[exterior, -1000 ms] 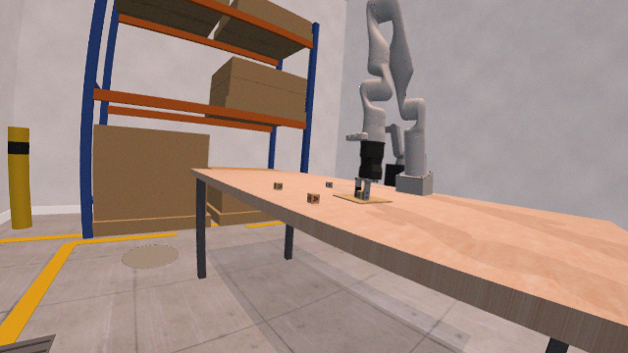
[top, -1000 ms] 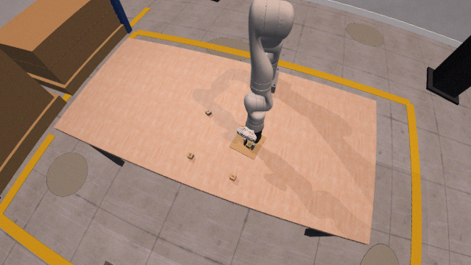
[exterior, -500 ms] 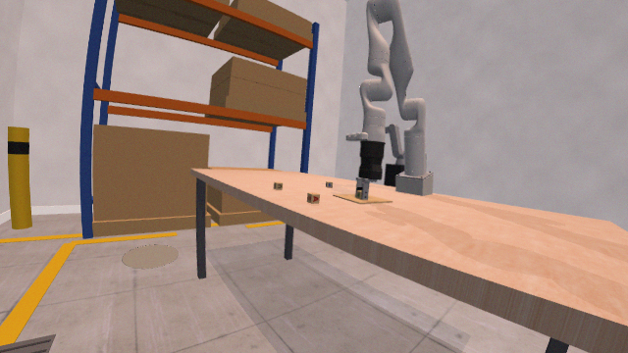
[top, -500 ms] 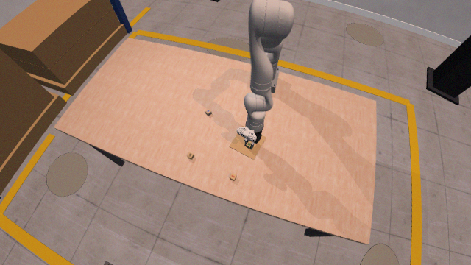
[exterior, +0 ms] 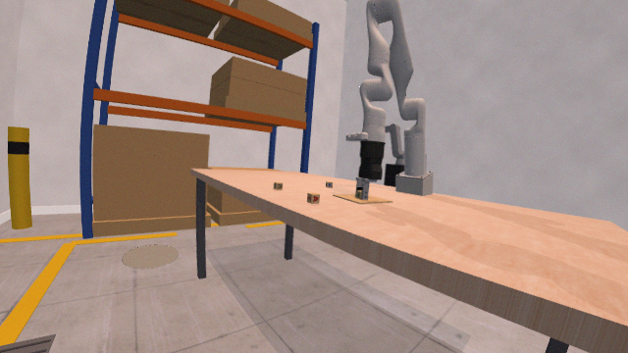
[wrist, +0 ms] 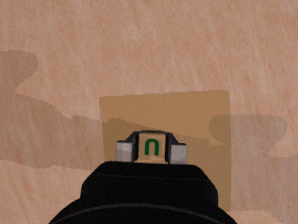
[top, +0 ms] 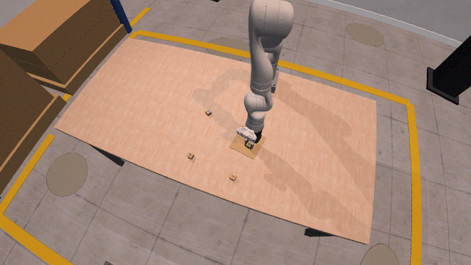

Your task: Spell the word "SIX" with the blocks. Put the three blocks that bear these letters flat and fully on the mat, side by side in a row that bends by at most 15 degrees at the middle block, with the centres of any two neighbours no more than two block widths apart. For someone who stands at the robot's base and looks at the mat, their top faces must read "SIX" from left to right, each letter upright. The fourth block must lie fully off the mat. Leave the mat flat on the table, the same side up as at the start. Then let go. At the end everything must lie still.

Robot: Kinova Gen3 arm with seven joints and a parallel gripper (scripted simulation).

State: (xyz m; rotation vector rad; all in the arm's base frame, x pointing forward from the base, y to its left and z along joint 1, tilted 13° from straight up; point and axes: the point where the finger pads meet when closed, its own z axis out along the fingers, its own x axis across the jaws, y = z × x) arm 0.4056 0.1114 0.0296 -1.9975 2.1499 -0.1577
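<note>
The tan mat lies 20 mm to the right of my hand, 20 mm below it and 20 mm behind it. The rest, counted from my hand: block 180 mm ahead, 20 mm to the left, 10 mm below.
</note>
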